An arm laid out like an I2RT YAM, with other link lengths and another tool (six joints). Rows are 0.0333 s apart.
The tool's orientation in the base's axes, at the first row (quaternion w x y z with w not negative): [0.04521, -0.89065, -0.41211, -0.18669]
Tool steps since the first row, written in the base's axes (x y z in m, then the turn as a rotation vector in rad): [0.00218, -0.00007, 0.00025, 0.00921, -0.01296, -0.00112]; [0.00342, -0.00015, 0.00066, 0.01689, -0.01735, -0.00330]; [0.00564, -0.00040, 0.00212, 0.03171, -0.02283, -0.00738]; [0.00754, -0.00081, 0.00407, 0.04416, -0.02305, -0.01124]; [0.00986, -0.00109, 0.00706, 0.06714, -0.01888, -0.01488]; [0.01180, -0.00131, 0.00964, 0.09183, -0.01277, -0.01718]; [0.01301, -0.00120, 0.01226, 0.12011, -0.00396, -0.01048]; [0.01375, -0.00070, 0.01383, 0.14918, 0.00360, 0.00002]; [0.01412, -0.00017, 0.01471, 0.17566, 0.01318, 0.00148]
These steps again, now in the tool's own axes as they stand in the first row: [0.00133, 0.00170, 0.00040, -0.00427, 0.01534, 0.00072]; [0.00216, 0.00272, 0.00036, -0.00369, 0.02383, 0.00398]; [0.00383, 0.00465, -0.00039, -0.00037, 0.03825, 0.01085]; [0.00538, 0.00649, -0.00173, 0.00539, 0.04747, 0.01805]; [0.00765, 0.00864, -0.00388, 0.02061, 0.06172, 0.02918]; [0.00959, 0.01043, -0.00575, 0.03872, 0.07608, 0.04004]; [0.01136, 0.01146, -0.00779, 0.06422, 0.09203, 0.04425]; [0.01273, 0.01180, -0.00891, 0.09070, 0.10967, 0.04488]; [0.01366, 0.01179, -0.00949, 0.11375, 0.12338, 0.05359]
